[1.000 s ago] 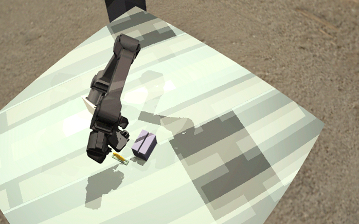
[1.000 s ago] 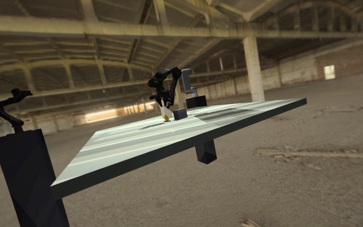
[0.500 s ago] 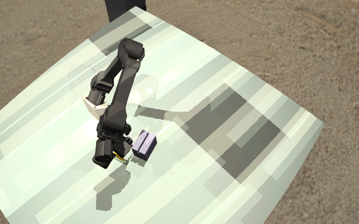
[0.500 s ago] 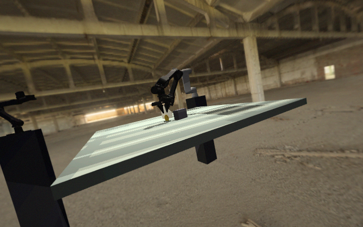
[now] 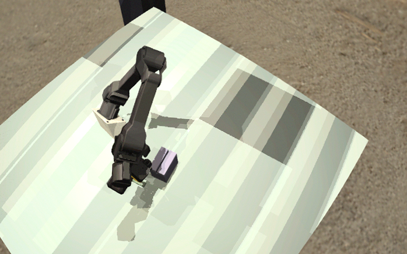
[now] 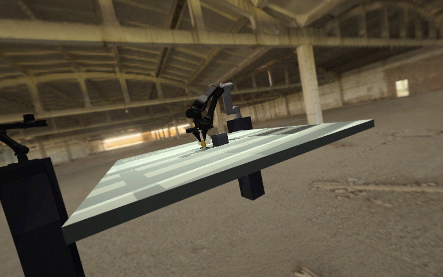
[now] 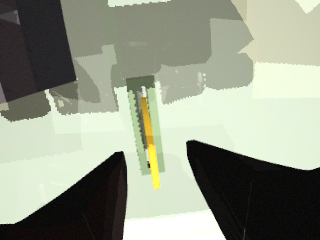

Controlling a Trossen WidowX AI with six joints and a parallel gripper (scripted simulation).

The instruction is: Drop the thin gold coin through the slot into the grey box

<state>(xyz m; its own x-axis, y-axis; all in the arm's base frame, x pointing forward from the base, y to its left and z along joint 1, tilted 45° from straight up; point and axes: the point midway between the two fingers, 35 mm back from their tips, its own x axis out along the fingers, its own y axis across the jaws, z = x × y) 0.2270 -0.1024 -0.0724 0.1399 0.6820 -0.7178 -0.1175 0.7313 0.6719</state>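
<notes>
The gold coin is 2 cm below my gripper tip.
</notes>
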